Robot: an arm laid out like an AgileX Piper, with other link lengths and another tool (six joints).
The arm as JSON. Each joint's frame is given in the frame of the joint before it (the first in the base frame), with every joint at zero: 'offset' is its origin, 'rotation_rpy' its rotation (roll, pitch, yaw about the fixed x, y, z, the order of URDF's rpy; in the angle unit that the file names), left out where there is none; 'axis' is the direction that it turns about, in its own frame. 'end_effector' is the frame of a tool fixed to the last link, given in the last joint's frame.
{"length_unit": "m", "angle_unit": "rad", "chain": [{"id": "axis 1", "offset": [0.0, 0.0, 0.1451], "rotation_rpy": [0.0, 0.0, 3.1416], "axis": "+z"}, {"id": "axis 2", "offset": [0.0, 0.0, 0.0], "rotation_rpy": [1.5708, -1.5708, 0.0], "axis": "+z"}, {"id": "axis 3", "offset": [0.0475, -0.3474, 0.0], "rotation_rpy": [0.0, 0.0, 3.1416], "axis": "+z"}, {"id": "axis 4", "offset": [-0.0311, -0.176, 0.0], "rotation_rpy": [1.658, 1.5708, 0.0], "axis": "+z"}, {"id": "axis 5", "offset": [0.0, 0.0, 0.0], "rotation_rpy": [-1.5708, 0.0, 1.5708], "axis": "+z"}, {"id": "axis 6", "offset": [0.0, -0.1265, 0.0], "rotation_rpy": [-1.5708, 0.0, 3.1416], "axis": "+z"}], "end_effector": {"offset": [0.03, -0.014, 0.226], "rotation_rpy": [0.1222, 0.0, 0.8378]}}
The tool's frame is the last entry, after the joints.
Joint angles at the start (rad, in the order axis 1, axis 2, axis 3, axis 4, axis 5, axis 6):
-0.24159, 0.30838, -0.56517, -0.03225, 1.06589, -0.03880
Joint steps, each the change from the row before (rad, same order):
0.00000, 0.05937, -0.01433, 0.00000, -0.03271, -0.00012
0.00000, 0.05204, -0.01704, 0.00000, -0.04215, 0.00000
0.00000, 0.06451, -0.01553, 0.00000, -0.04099, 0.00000
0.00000, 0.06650, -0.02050, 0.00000, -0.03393, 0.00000
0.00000, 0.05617, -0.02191, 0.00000, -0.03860, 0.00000
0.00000, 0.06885, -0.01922, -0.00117, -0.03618, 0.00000
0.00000, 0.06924, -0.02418, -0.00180, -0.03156, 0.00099
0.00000, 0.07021, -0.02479, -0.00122, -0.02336, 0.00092
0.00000, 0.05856, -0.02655, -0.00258, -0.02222, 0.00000
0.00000, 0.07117, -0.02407, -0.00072, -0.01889, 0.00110
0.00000, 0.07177, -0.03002, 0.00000, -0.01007, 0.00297
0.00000, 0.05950, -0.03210, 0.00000, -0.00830, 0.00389
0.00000, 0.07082, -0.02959, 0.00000, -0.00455, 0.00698
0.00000, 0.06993, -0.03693, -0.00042, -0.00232, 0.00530
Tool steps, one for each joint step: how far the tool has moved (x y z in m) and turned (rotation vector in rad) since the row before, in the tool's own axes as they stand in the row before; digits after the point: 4 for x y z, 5 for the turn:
0.0086, -0.0086, 0.0036, -0.00831, -0.00920, -0.00026
0.0122, -0.0123, 0.0032, 0.00555, 0.00442, -0.00151
0.0105, -0.0104, 0.0060, -0.00508, -0.00631, -0.00054
0.0101, -0.0098, 0.0066, -0.00802, -0.00911, -0.00008
0.0124, -0.0122, 0.0059, 0.00360, 0.00242, -0.00117
0.0099, -0.0090, 0.0095, -0.00949, -0.00966, -0.00083
0.0103, -0.0090, 0.0101, -0.00985, -0.00929, -0.00024
0.0080, -0.0068, 0.0113, -0.01563, -0.01555, 0.00081
0.0093, -0.0079, 0.0095, -0.00767, -0.00640, -0.00192
0.0059, -0.0046, 0.0136, -0.01964, -0.02015, 0.00177
0.0054, -0.0041, 0.0139, -0.02193, -0.02246, 0.00462
0.0068, -0.0056, 0.0114, -0.01322, -0.01330, 0.00482
0.0035, -0.0019, 0.0153, -0.02576, -0.02519, 0.00903
0.0053, -0.0037, 0.0151, -0.02189, -0.02081, 0.00670

